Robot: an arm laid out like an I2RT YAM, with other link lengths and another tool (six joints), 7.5 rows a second.
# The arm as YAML. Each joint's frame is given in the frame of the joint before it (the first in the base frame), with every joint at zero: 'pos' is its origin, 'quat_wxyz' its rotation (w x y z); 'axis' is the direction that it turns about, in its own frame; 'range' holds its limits. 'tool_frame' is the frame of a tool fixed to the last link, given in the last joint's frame.
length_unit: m
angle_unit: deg
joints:
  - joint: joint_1
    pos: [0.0, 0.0, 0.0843]
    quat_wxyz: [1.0, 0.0, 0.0, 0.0]
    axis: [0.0, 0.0, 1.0]
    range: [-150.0, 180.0]
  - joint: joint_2
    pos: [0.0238, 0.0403, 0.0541]
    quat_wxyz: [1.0, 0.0, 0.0, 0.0]
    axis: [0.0, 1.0, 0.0]
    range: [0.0, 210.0]
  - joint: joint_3
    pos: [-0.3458, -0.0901, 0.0]
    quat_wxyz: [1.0, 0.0, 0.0, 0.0]
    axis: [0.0, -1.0, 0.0]
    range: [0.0, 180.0]
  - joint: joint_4
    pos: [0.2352, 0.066, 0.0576]
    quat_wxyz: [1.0, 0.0, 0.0, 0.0]
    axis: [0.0, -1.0, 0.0]
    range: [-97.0, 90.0]
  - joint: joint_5
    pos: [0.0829, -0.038, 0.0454]
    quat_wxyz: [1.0, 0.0, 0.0, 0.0]
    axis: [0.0, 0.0, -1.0]
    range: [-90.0, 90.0]
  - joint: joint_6
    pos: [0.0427, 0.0, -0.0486]
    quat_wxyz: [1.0, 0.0, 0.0, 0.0]
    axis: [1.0, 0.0, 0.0]
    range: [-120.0, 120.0]
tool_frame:
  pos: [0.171, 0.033, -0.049]
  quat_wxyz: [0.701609, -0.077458, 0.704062, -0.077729]
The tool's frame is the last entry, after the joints.
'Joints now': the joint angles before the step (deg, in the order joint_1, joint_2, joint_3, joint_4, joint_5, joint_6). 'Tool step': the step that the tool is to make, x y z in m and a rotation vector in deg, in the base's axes. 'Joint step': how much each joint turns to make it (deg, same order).
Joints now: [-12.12 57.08 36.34 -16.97 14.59 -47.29]
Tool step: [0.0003 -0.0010 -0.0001 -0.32 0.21 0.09]
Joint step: [-0.02 0.19 0.00 0.14 0.13 -0.36]
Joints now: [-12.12 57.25 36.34 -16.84 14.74 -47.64]
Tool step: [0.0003 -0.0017 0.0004 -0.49 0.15 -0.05]
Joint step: [0.01 0.17 0.00 0.23 0.36 -0.38]
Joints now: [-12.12 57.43 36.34 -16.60 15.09 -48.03]
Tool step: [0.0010 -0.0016 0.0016 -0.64 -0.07 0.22]
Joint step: [-0.02 0.02 0.00 0.39 0.19 -0.65]
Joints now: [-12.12 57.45 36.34 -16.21 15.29 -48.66]
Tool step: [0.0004 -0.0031 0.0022 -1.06 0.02 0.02]
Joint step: [0.02 0.01 -0.01 0.45 0.63 -0.86]
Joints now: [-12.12 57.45 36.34 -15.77 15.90 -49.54]
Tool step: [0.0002 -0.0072 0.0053 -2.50 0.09 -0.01]
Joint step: [0.03 -0.10 -0.06 0.98 1.49 -2.04]
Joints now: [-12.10 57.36 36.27 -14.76 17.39 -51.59]
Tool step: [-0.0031 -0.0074 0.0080 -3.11 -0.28 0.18]
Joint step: [-0.01 -1.25 -0.39 0.91 1.55 -2.69]
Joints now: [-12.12 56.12 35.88 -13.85 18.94 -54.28]
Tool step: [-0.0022 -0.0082 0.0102 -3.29 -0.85 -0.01]
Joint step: [-0.19 -1.37 -0.53 1.64 1.50 -2.81]
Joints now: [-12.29 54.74 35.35 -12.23 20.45 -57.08]
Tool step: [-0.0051 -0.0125 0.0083 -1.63 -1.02 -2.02]
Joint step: [-2.20 -0.59 0.02 1.23 0.54 -1.34]
